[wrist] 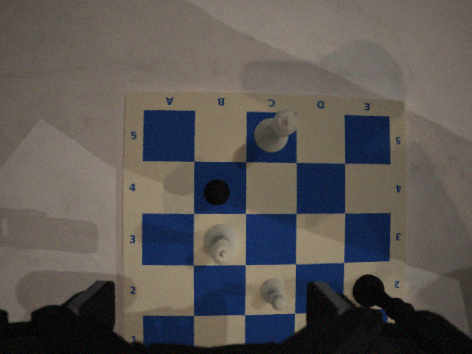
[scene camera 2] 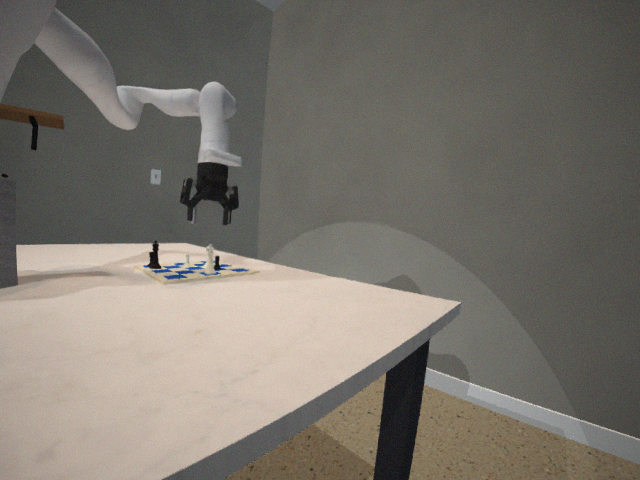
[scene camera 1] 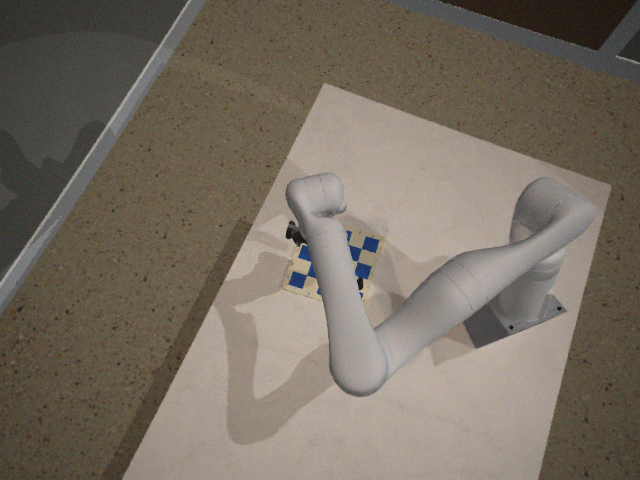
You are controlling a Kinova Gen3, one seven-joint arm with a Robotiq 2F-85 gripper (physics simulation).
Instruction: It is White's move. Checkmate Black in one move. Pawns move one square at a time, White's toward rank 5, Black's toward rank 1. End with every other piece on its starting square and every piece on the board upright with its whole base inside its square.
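Frame: origin at the arm's base, x ahead, y left, z up, level; metres.
Seen in the pictures: gripper, fingertip midpoint: (wrist: 211,304) (scene camera 2: 209,224); arm's base at its link origin: (scene camera 1: 521,303).
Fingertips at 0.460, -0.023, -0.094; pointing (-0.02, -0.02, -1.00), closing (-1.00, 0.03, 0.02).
Pixels of each thing's top centre, then the offset from my fingertips to it, as dx, dy, dz. Level surfaces: height alone.
- cream board at its top centre: (wrist: 271,239) (scene camera 2: 194,268) (scene camera 1: 334,262) -0.045, -0.012, -0.104
- tall white piece at its top centre: (wrist: 289,119) -0.046, -0.089, -0.041
- black pawn at its top centre: (wrist: 217,193) -0.005, -0.048, -0.073
- small white pawn at its top centre: (wrist: 280,304) (scene camera 2: 187,253) -0.045, +0.027, -0.073
- tall black piece at its top centre: (wrist: 411,319) (scene camera 2: 155,240) -0.121, +0.032, -0.041
- shorter black piece at its top centre: (scene camera 2: 152,252) -0.118, +0.063, -0.071
- table at its surface level: dz -0.110
The blue and cream board (scene camera 1: 299,264) (scene camera 2: 165,281) (wrist: 132,160) lies on the table. In the wrist view, a tall white piece (wrist: 270,136) stands on C5, a black pawn (wrist: 217,192) on B4, another white piece (wrist: 220,239) on B3, and a small white pawn (wrist: 272,291) (scene camera 2: 187,259) on C2. A tall black piece (wrist: 368,290) (scene camera 2: 155,255) stands on E2. A shorter black piece (scene camera 2: 151,259) shows close to it in scene camera 2; its square is hidden by the gripper in the wrist view. My gripper (scene camera 2: 208,222) (wrist: 211,304) is open and empty, well above the board.
The arm (scene camera 1: 346,310) (scene camera 2: 214,129) covers part of the board in scene camera 1. The table (scene camera 1: 439,423) (scene camera 2: 206,351) extends around the board, and one of its edges lies near the board's rank 1 side in no clearly readable distance.
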